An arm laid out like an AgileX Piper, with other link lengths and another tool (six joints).
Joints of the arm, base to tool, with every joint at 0 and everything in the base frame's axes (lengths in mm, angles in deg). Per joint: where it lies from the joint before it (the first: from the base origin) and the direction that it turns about. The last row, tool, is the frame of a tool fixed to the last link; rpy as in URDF.
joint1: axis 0 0 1 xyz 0.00 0.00 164.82
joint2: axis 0 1 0 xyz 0.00 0.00 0.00
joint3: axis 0 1 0 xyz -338.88 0.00 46.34
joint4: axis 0.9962 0 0.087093 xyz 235.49 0.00 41.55
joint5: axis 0 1 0 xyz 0.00 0.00 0.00
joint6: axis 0.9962 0 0.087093 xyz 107.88 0.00 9.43
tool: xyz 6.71 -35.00 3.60 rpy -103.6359 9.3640 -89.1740
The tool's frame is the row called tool.
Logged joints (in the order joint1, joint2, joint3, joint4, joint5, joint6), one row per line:
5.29 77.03 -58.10 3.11 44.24 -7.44
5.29 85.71 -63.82 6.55 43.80 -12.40
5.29 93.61 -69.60 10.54 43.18 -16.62
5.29 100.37 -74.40 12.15 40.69 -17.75
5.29 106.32 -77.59 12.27 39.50 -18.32
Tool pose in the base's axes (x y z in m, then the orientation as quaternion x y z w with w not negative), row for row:
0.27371 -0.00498 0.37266 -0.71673 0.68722 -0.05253 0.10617
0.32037 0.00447 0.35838 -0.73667 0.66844 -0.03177 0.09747
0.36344 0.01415 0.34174 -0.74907 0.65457 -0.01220 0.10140
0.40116 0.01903 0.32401 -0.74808 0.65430 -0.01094 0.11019
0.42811 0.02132 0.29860 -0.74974 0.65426 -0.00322 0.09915
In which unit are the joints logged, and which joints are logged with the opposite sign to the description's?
The joints are logged in degrees. Opposite sign: none.
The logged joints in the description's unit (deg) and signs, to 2 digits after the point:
5.29 77.03 -58.10 3.11 44.24 -7.44
5.29 85.71 -63.82 6.55 43.80 -12.40
5.29 93.61 -69.60 10.54 43.18 -16.62
5.29 100.37 -74.40 12.15 40.69 -17.75
5.29 106.32 -77.59 12.27 39.50 -18.32

